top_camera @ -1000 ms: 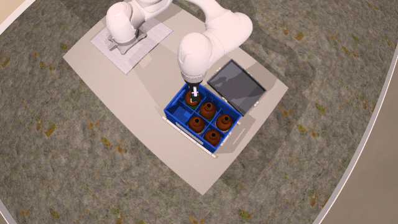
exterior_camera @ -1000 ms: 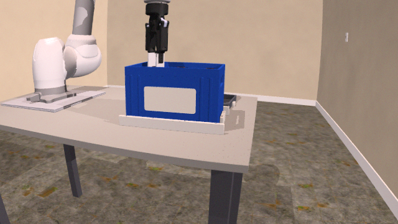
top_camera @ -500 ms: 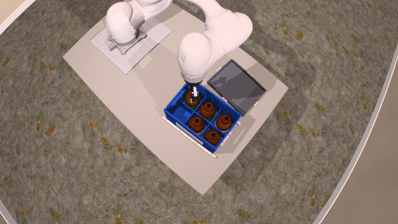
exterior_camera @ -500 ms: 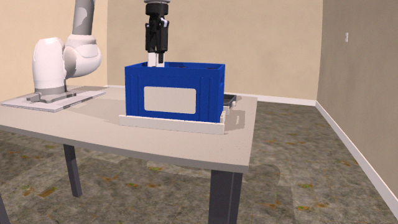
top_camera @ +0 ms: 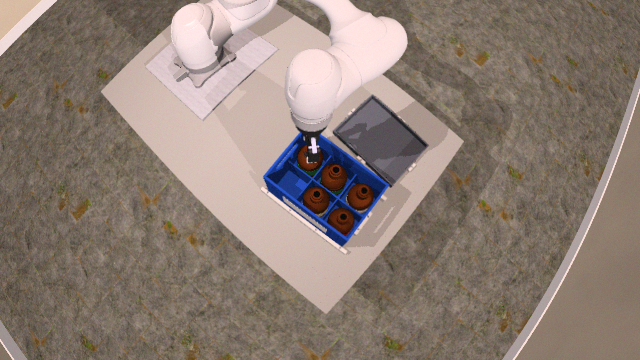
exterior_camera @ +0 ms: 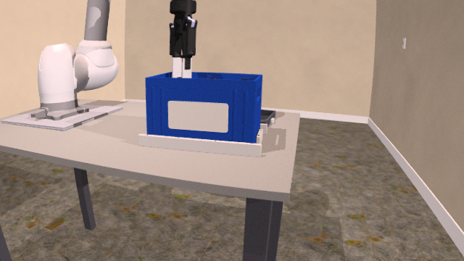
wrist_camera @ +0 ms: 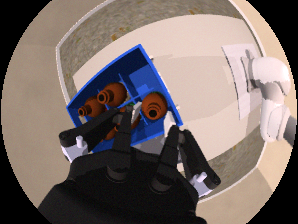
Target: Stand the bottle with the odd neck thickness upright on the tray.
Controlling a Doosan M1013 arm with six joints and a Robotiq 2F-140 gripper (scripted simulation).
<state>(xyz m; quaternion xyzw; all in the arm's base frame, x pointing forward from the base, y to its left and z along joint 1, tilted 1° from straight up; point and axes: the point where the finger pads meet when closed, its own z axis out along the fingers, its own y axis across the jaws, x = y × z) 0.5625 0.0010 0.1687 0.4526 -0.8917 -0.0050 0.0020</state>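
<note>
The bottle is 19 cm ahead of my hand, 10 cm below it and 6 cm to the right of it. Also, from my hand: crate: 10 cm below, 9 cm ahead, 3 cm to the right; then dark grey tray: 23 cm to the left, 17 cm below, 9 cm ahead.
</note>
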